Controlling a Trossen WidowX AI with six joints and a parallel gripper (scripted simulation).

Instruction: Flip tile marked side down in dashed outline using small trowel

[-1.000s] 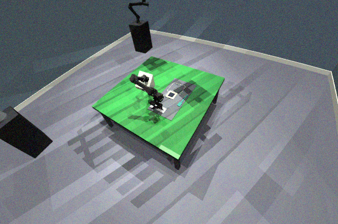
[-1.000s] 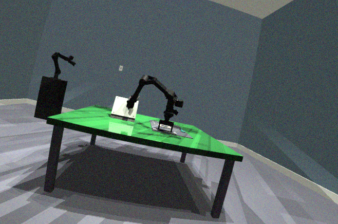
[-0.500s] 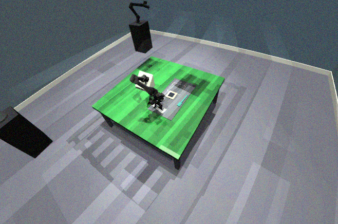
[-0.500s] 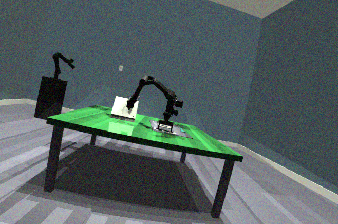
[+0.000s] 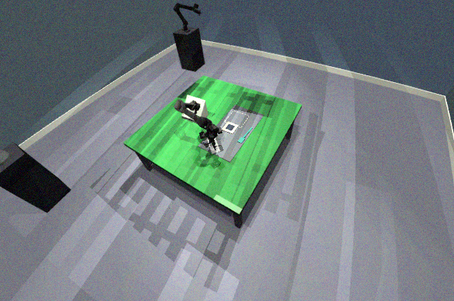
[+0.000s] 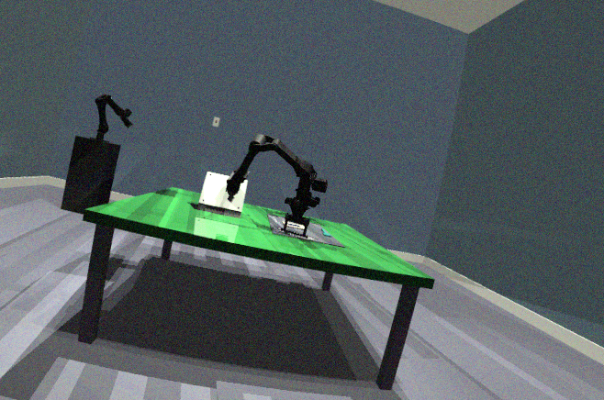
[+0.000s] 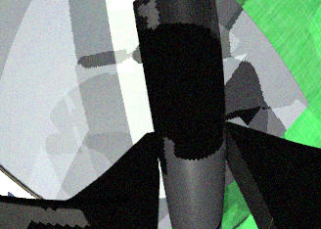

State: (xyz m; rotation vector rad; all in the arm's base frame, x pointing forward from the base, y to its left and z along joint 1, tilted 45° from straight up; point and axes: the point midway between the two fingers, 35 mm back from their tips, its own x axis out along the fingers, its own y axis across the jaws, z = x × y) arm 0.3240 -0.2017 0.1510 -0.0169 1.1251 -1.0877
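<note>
Now: gripper tip 3 cm above the small trowel, 2 cm past it and 1 cm to the right of it. The rest, counted from my gripper tip: grey mat: 23 cm to the left, 8 cm below, 8 cm ahead; then thin teal strip: 21 cm ahead, 20 cm to the left, 6 cm below; then tile: 24 cm to the left, 6 cm below, 4 cm ahead.
</note>
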